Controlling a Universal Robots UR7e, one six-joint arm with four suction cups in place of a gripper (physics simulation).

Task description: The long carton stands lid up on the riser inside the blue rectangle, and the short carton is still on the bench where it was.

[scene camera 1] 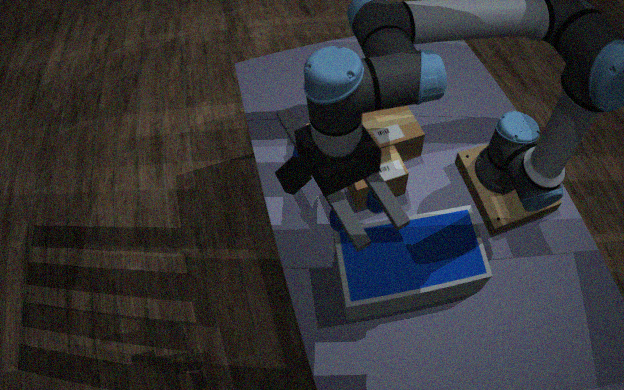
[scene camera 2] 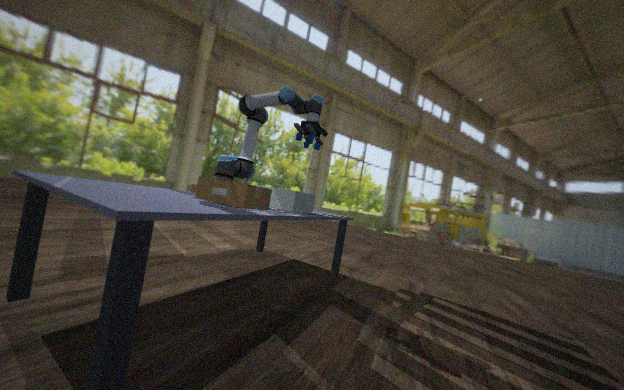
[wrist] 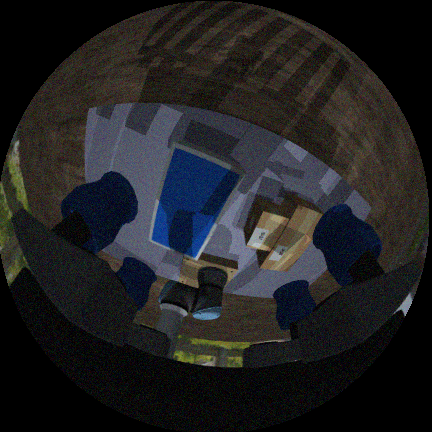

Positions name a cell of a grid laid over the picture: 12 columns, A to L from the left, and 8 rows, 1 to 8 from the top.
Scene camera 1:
long carton: H3, on the table
riser with blue rectangle: I6, on the table
short carton: H4, on the table
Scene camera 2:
long carton: E5
riser with blue rectangle: F5
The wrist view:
suction head: C4
long carton: I4
riser with blue rectangle: F4
short carton: H5
